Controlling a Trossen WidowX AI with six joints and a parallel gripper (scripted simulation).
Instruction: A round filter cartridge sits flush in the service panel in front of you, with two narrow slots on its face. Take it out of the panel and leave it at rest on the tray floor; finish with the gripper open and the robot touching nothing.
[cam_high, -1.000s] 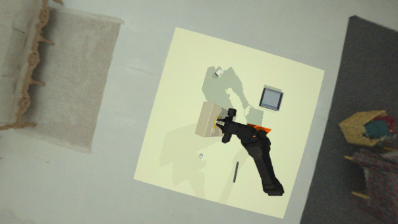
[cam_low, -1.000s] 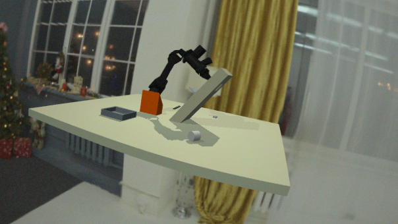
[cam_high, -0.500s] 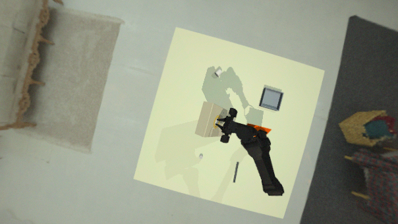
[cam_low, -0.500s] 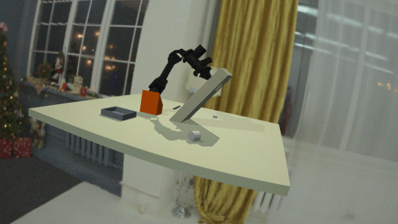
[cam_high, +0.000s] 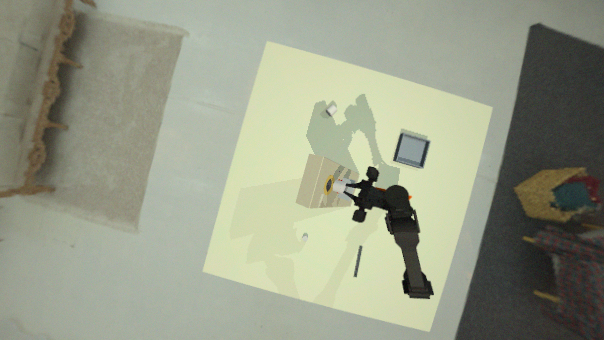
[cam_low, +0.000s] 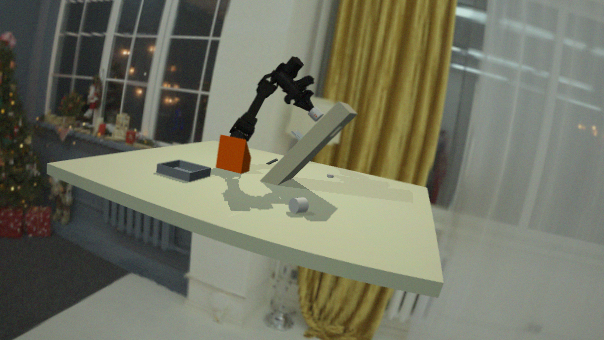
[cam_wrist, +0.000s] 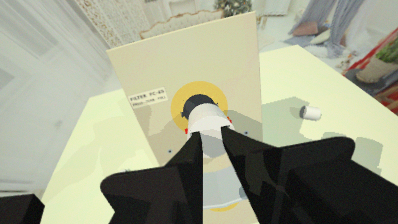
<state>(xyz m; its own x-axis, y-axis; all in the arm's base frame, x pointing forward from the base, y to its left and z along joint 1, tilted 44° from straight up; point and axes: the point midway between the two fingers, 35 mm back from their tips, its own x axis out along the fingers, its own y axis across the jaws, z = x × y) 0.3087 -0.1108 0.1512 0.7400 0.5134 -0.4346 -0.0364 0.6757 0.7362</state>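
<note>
Right now the service panel is 110 mm below my gripper tip, 10 mm to the left of it and 10 mm ahead of it. The rest, counted from my gripper tip: round filter cartridge: 10 mm below, 10 mm ahead; grey tray: 340 mm behind, 310 mm to the right, 280 mm below.
</note>
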